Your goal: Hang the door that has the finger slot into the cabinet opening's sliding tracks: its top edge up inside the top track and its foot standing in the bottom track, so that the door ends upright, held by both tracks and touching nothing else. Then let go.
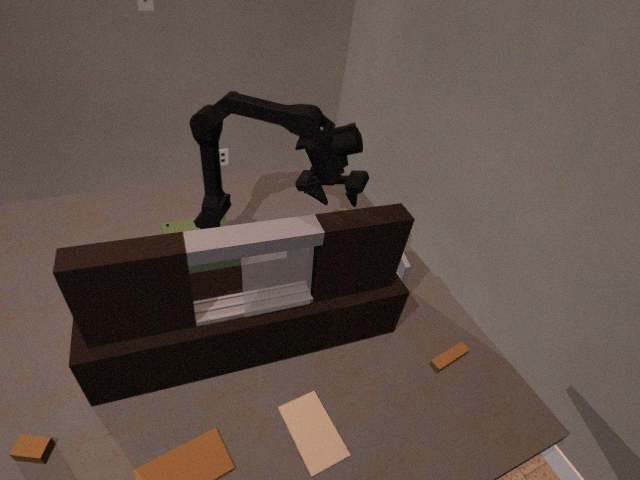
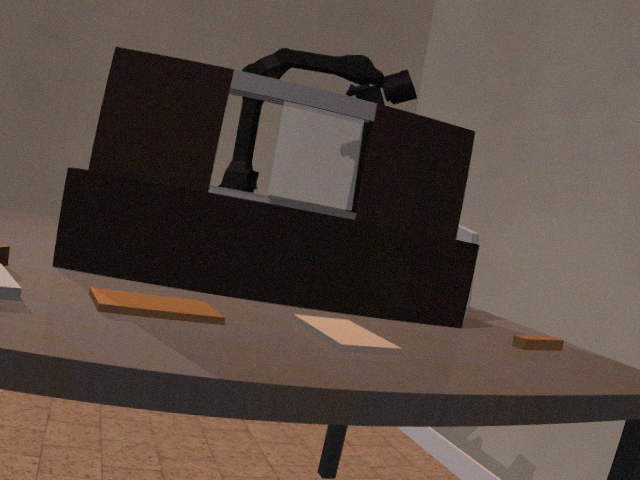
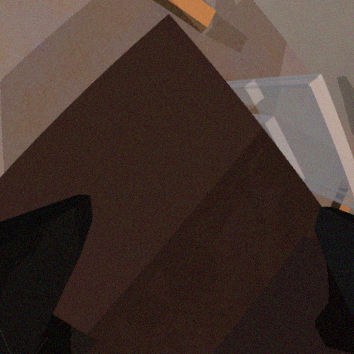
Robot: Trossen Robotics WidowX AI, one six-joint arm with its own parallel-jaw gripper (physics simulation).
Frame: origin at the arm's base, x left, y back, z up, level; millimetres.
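Seen in the pictures: gripper, fingertip midpoint: (image 1: pixel 340 205) (image 3: pixel 205 213).
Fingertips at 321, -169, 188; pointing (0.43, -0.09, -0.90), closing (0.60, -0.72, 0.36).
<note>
Offsets run from my fingertips to a thing's top centre, as dx, dy, dz. "pt": to the spot under its first point.
The dark cabinet (image 1: pixel 129 289) (image 2: pixel 155 124) (image 3: pixel 150 125) has a pale top track @[-280, -182, +111] (image 1: pixel 253 240) (image 2: pixel 305 95) and a pale bottom track @[pt -364, -186, -96] (image 1: pixel 217 310) (image 2: pixel 232 194). A pale panel @[-236, -206, +89] (image 1: pixel 276 273) (image 2: pixel 317 155) stands upright in the right part of the opening. Another pale, glassy-looking panel @[+148, -105, -66] (image 1: pixel 404 268) (image 2: pixel 467 235) (image 3: pixel 300 135) is beyond the cabinet's right end, tilted and partly hidden by the cabinet; whether it touches the cabinet I cannot tell. No finger slot can be made out clearly. My gripper (image 1: pixel 341 203) (image 3: pixel 205 213) is open and empty, above and behind the cabinet's right part.
A small orange block @[+199, -374, -249] (image 1: pixel 448 356) (image 2: pixel 537 342) (image 3: pixel 192 10) lies at the front right. A cream slab @[-214, -437, -259] (image 1: pixel 313 432) (image 2: pixel 346 332) and an orange board @[-485, -429, -258] (image 1: pixel 186 457) (image 2: pixel 155 304) lie before the cabinet. Another orange block @[-758, -305, -239] (image 1: pixel 32 447) lies at the left. A wall rises at the right.
</note>
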